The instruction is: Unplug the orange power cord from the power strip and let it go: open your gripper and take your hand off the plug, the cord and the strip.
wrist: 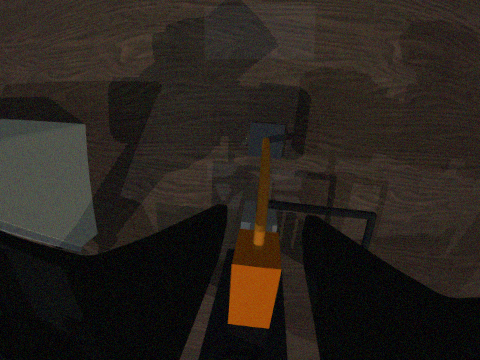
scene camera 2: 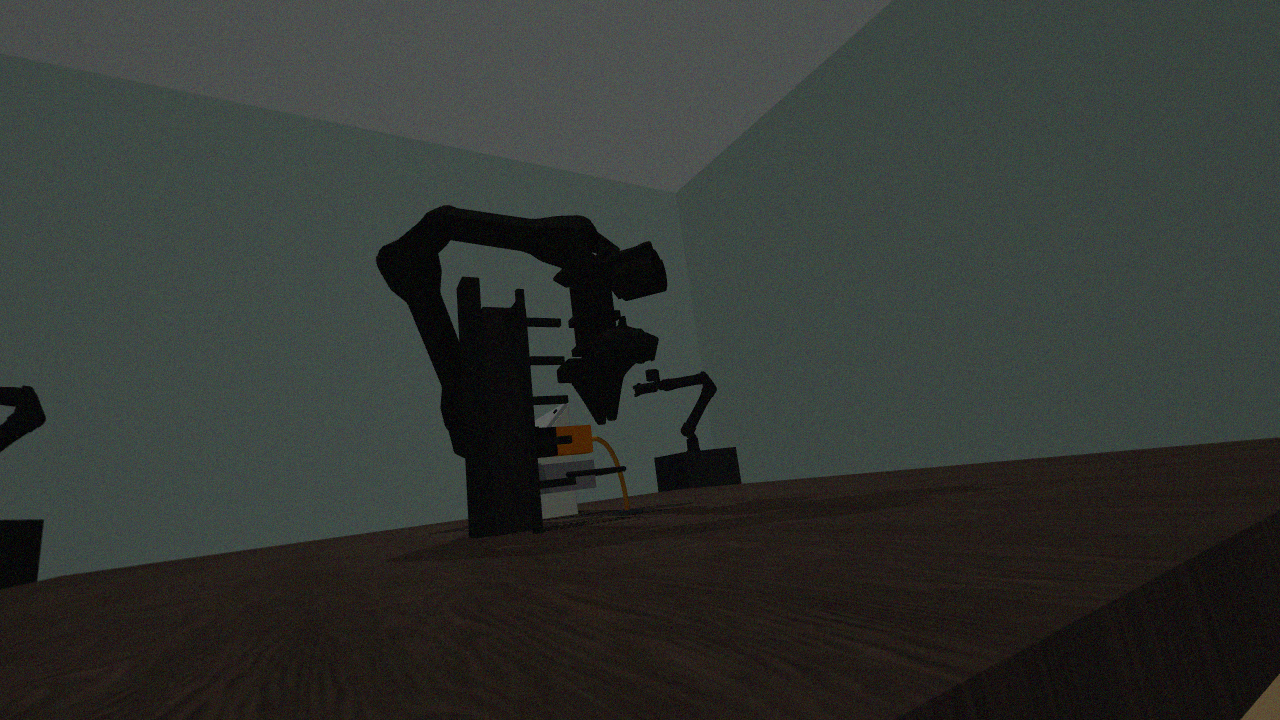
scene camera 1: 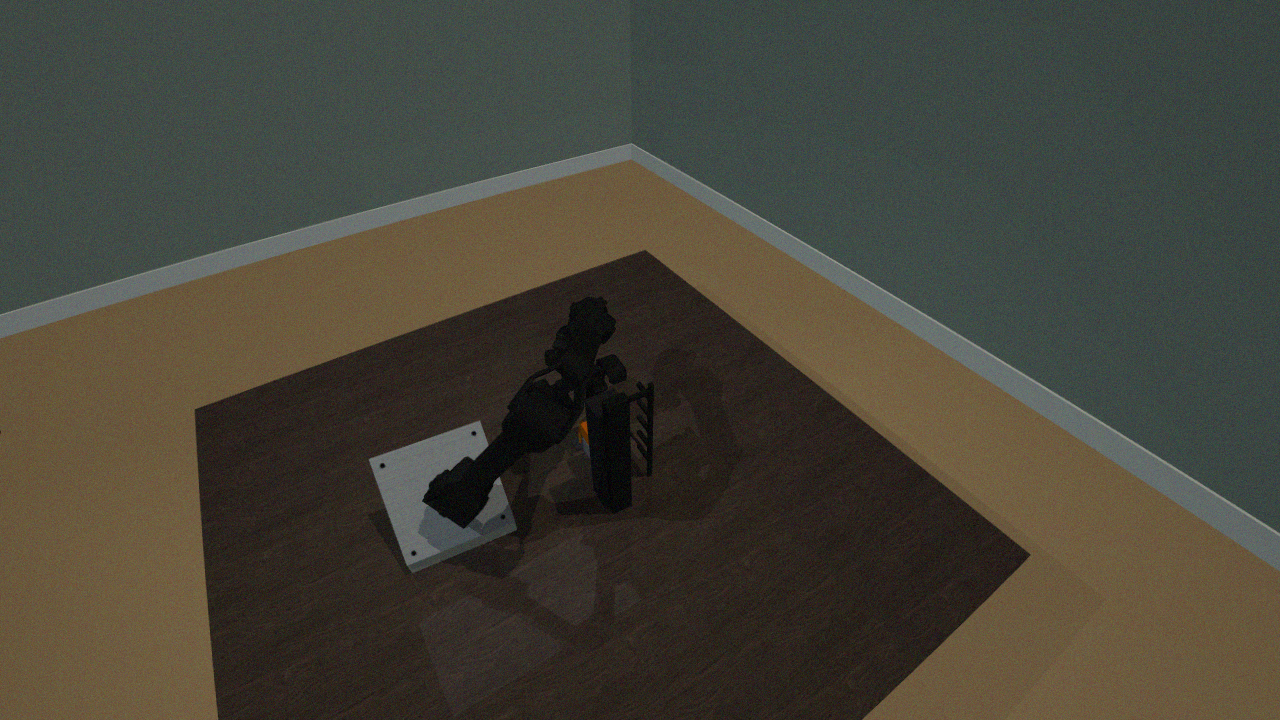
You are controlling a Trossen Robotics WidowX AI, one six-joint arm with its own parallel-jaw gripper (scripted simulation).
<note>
In view: my gripper (scene camera 2: 606,422).
My gripper also shows in the wrist view (wrist: 265,220) and in scene camera 1 (scene camera 1: 580,411).
</note>
